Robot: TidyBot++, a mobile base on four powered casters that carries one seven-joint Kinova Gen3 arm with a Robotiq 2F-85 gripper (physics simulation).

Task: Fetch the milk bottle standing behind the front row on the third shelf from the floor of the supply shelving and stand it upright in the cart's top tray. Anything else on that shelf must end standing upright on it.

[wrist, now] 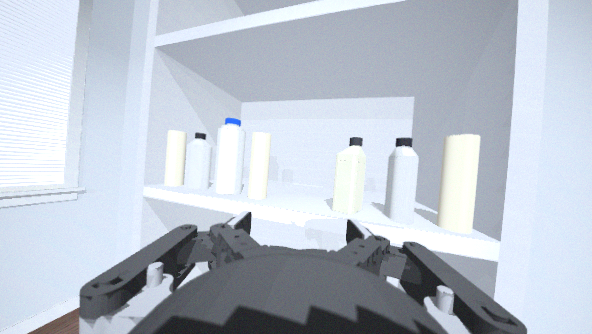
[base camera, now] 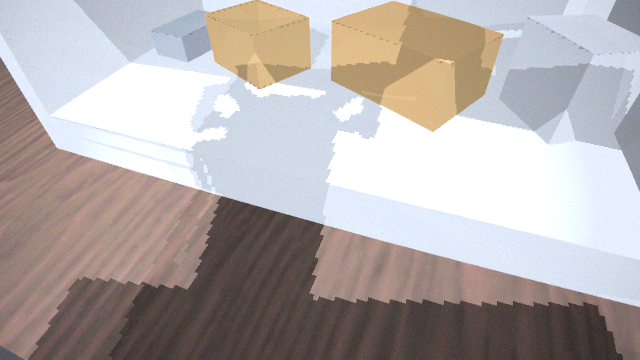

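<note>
In the wrist view the third shelf (wrist: 280,212) carries several upright containers. A white bottle with a blue cap (wrist: 230,162) stands left of centre; a pale outline shows close behind it, too hidden to tell which is the milk bottle. Left of it stand a grey bottle with a black cap (wrist: 198,165) and a cream cylinder (wrist: 175,159). Right of it stand a slim cream cylinder (wrist: 259,166), a cream bottle with a black cap (wrist: 349,180), a grey bottle (wrist: 402,182) and a thick cream cylinder (wrist: 459,184). My gripper (wrist: 298,226) is open and empty, before the shelf. The cart does not show.
The shelving's right side post (wrist: 531,125) and the board above (wrist: 280,19) frame the shelf opening. A window (wrist: 37,95) is at the left. In the base view, two orange boxes (base camera: 260,47) (base camera: 415,60), a grey box (base camera: 185,37) and a pale box (base camera: 545,85) stand on the bottom shelf (base camera: 450,165).
</note>
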